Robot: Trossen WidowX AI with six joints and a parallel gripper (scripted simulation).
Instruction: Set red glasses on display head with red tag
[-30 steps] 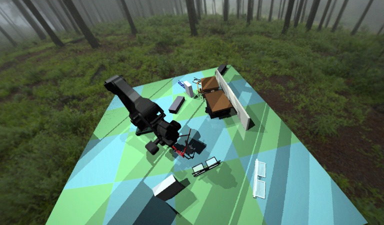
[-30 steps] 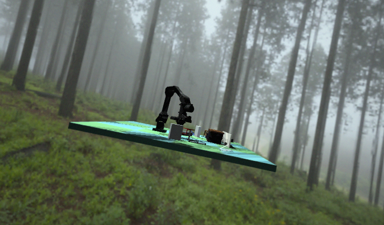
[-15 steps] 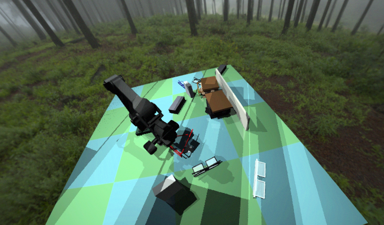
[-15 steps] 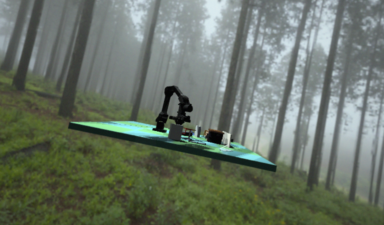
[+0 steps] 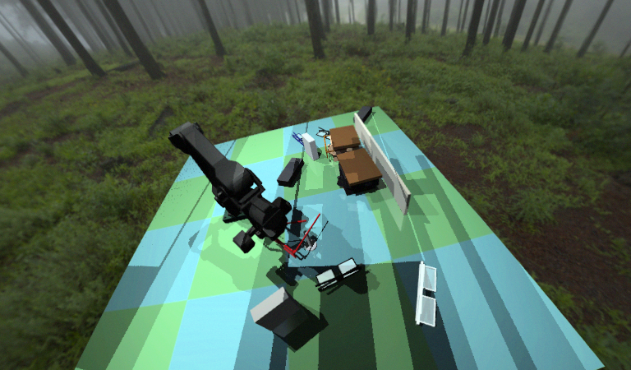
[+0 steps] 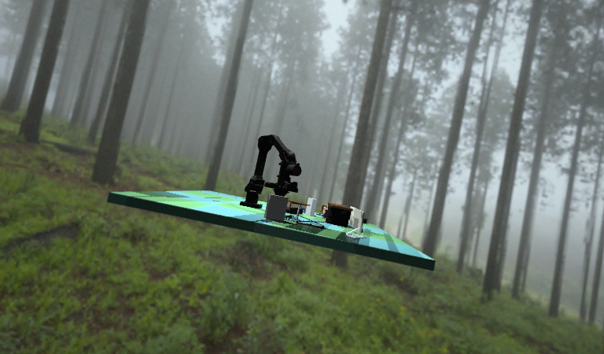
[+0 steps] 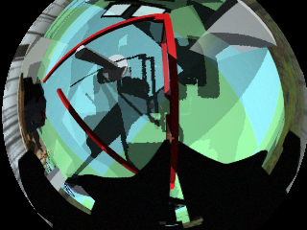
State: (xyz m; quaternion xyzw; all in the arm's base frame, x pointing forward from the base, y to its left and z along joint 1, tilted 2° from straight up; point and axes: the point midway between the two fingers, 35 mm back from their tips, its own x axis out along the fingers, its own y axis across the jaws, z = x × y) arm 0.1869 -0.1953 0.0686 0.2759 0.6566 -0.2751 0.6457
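My gripper tip is now 11 cm short of the small stand, 4 cm above it and 2 cm to the left of it. From my gripper tip the other things lie so: long white wall panel 44 cm ahead, 33 cm to the left, 1 cm below.
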